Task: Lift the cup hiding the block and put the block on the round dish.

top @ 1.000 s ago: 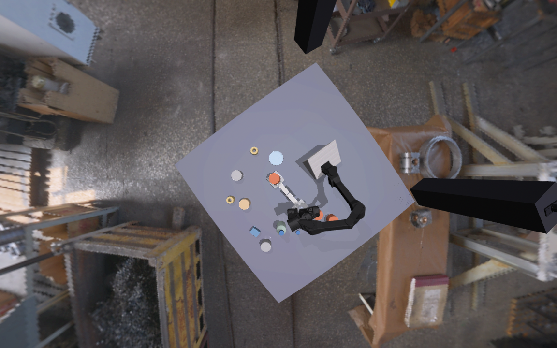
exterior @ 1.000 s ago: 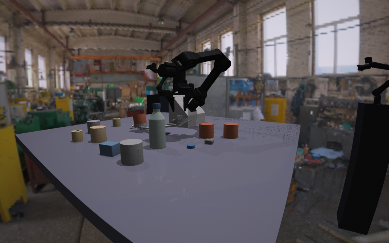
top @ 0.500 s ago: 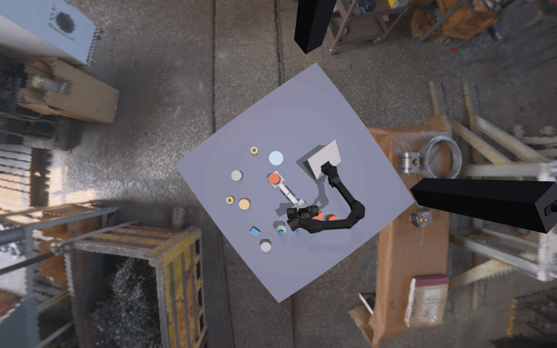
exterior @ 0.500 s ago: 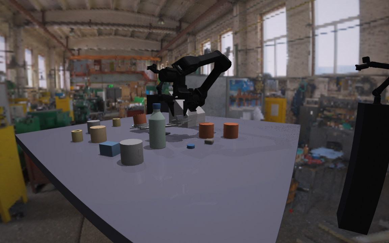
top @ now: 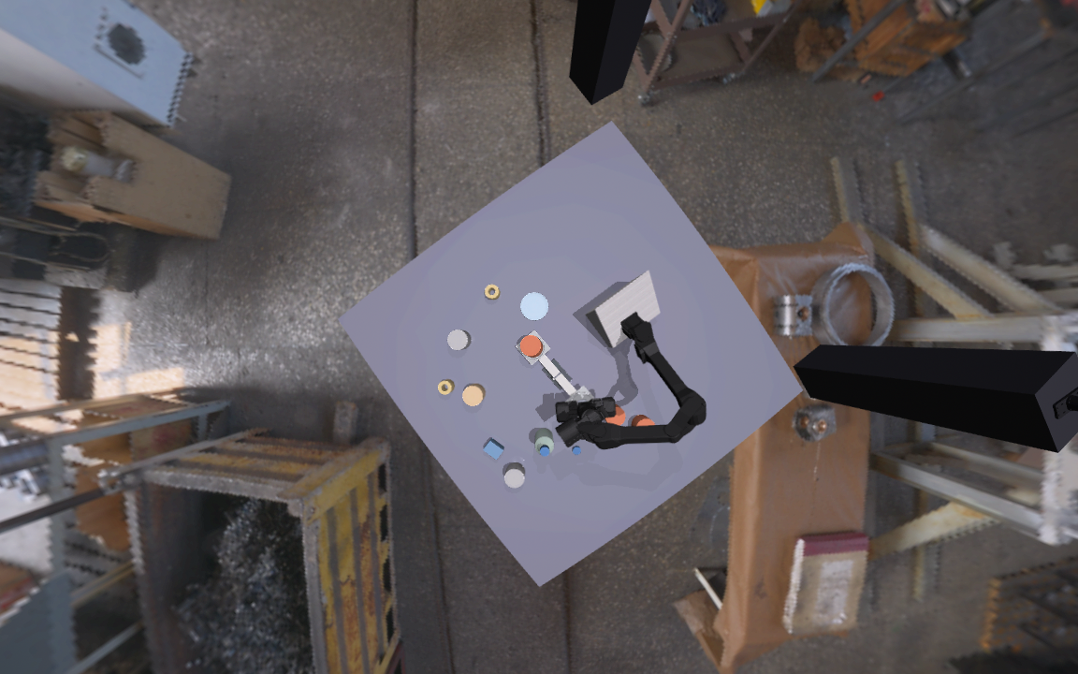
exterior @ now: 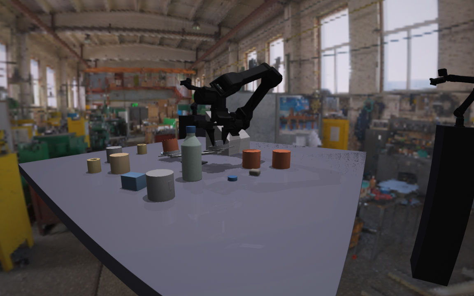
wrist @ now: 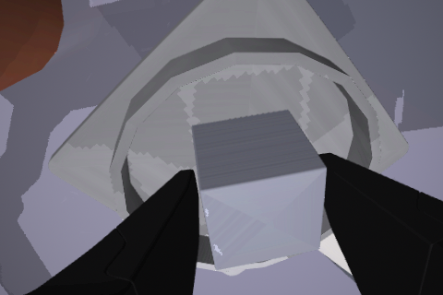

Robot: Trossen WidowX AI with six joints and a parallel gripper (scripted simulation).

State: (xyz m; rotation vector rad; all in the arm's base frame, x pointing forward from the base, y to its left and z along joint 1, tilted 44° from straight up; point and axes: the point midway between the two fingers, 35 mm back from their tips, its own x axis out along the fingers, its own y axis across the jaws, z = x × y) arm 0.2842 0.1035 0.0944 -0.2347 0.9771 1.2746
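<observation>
Now: the round pale blue dish 60 mm behind my gripper tip, 370 mm to the right of it and 80 mm below it. From my gripper tip the other things lie so: grey block: right at my gripper tip; balance: 20 mm ahead, 120 mm to the right, 60 mm below; balance beam: 20 mm ahead, 120 mm to the right, 40 mm below.
</observation>
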